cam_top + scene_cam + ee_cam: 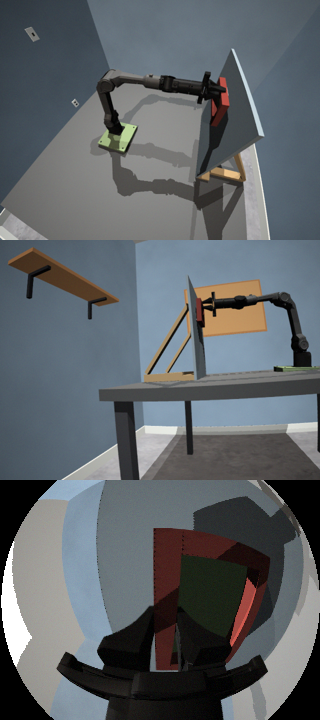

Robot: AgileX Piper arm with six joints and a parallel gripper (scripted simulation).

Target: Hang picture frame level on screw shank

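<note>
My hand is 5 cm above the red picture frame, 1 cm to the right of it and 1 cm short of it. From my hand the other things lie so: grey upright panel 17 cm below, 3 cm ahead.
</note>
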